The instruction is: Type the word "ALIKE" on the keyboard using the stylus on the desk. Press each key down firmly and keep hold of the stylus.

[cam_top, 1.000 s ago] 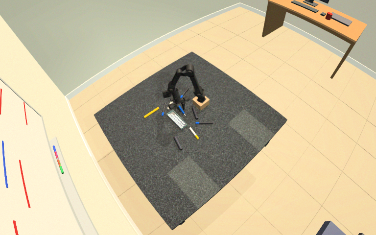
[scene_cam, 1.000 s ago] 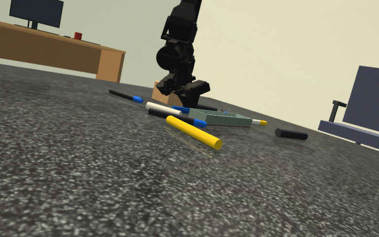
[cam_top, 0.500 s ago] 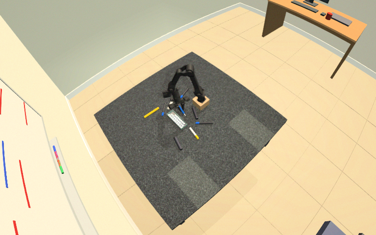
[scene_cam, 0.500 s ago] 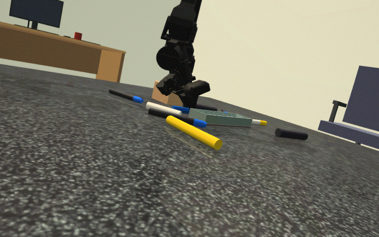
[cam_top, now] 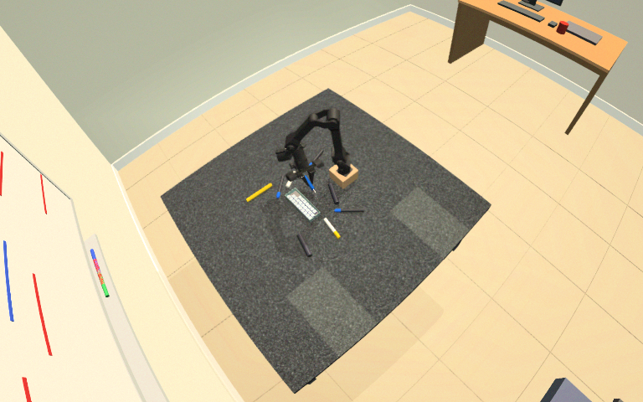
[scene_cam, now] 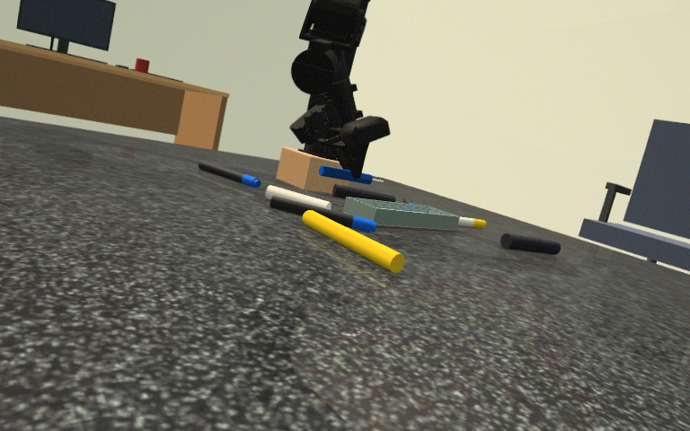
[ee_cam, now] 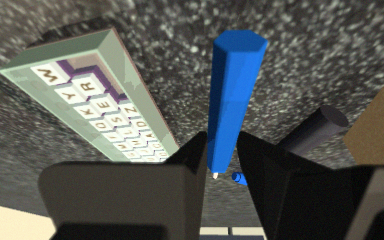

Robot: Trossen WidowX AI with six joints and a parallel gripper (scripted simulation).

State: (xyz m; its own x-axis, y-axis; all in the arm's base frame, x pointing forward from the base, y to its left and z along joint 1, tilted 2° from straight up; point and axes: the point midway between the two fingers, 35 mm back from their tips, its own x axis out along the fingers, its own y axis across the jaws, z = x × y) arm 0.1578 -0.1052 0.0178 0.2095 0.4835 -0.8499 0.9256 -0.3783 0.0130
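My gripper tip is 1 cm short of the blue stylus and 2 cm to the right of it. Also, from my gripper tip: white stick 1 cm ahead, 13 cm to the right, 4 cm below; keyboard 10 cm ahead, 2 cm to the left, 4 cm below; white-and-yellow marker 12 cm ahead, 23 cm to the left, 4 cm below.
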